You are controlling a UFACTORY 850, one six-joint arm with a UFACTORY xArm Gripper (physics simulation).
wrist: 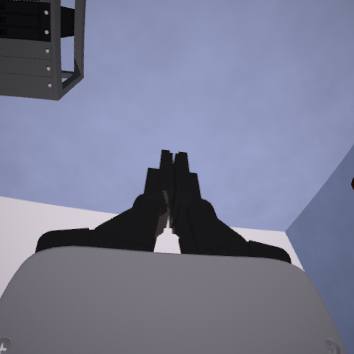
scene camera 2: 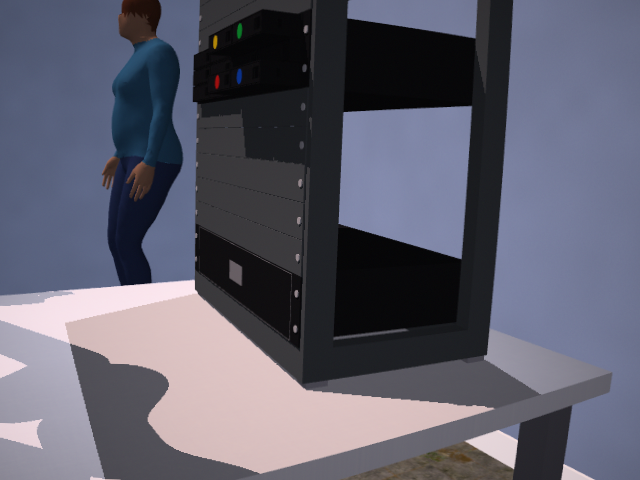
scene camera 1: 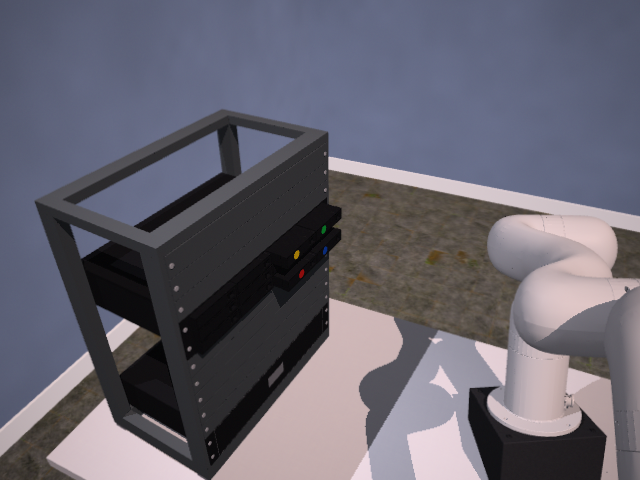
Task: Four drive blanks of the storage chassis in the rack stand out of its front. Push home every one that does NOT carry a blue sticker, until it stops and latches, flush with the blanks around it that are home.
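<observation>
Four black drive blanks stand out of the chassis front. The yellow-stickered blank [scene camera 1: 296,254] [scene camera 2: 215,42] and the green-stickered blank [scene camera 1: 324,228] [scene camera 2: 239,31] are side by side in the upper row. The red-stickered blank [scene camera 1: 301,273] [scene camera 2: 217,82] and the blue-stickered blank [scene camera 1: 325,250] [scene camera 2: 239,76] are below them. The storage chassis [scene camera 1: 121,299] [scene camera 2: 408,67] [wrist: 22,22] sits in the grey rack [scene camera 1: 175,361] [scene camera 2: 323,206] [wrist: 56,50]. My gripper [wrist: 170,168] is shut and empty, apart from the rack, which is at the upper left of the wrist view.
The rack stands on a pale table [scene camera 1: 346,351] [scene camera 2: 248,413]. The white arm [scene camera 1: 537,377] stands on a black base [scene camera 1: 547,454] in front of the rack. A second black unit [scene camera 1: 155,382] [scene camera 2: 398,289] is low in the rack. A person [scene camera 2: 144,103] stands beyond the table.
</observation>
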